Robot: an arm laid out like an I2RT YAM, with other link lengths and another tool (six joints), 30 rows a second.
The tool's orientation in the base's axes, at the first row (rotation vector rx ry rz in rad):
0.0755, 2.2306, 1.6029
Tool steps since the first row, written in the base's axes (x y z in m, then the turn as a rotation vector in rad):
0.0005, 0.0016, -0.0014, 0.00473, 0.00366, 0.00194
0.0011, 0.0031, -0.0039, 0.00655, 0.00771, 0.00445
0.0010, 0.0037, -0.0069, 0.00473, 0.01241, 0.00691
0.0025, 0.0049, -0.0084, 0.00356, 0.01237, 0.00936
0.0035, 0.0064, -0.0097, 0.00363, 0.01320, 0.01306
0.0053, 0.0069, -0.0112, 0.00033, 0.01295, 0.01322
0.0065, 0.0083, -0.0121, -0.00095, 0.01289, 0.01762
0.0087, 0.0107, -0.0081, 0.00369, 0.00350, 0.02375
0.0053, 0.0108, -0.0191, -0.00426, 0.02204, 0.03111
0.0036, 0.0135, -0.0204, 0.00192, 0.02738, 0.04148
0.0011, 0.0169, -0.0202, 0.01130, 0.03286, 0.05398
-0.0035, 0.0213, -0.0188, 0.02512, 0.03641, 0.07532
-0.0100, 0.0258, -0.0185, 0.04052, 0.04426, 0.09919
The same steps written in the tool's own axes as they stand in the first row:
0.0004, -0.0008, 0.0020, -0.00393, 0.00219, 0.00439
0.0009, -0.0027, 0.0042, -0.00523, 0.00557, 0.00799
0.0020, -0.0053, 0.0055, -0.00299, 0.00978, 0.01093
0.0014, -0.0065, 0.0075, -0.00261, 0.01224, 0.00984
0.0012, -0.0074, 0.0096, -0.00349, 0.01592, 0.00961
0.0001, -0.0089, 0.0110, -0.00056, 0.01658, 0.00822
-0.0004, -0.0095, 0.0130, -0.00063, 0.02084, 0.00654
-0.0029, -0.0054, 0.0148, -0.00913, 0.02242, -0.00197
0.0034, -0.0148, 0.0167, 0.00108, 0.03702, 0.01002
0.0060, -0.0148, 0.0189, -0.00611, 0.04729, 0.01415
0.0092, -0.0130, 0.0210, -0.01680, 0.05900, 0.01893
0.0142, -0.0094, 0.0230, -0.03459, 0.07738, 0.02112
0.0213, -0.0064, 0.0248, -0.05339, 0.09929, 0.02704

